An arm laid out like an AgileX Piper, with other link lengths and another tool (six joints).
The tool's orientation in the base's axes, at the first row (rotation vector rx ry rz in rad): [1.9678, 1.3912, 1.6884]
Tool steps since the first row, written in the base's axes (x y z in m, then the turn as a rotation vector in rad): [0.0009, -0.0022, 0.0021, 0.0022, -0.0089, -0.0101]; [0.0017, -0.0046, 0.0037, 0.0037, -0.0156, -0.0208]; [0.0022, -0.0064, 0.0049, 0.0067, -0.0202, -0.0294]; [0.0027, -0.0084, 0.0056, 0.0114, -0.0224, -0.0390]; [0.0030, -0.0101, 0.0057, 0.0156, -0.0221, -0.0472]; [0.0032, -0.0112, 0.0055, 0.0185, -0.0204, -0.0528]
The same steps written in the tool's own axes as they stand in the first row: [-0.0003, 0.0030, -0.0008, -0.0135, -0.0008, 0.0016]; [-0.0011, 0.0058, -0.0016, -0.0257, -0.0036, 0.0037]; [-0.0017, 0.0078, -0.0023, -0.0352, -0.0054, 0.0072]; [-0.0027, 0.0096, -0.0029, -0.0436, -0.0082, 0.0135]; [-0.0040, 0.0108, -0.0034, -0.0493, -0.0117, 0.0199]; [-0.0049, 0.0113, -0.0036, -0.0520, -0.0149, 0.0249]
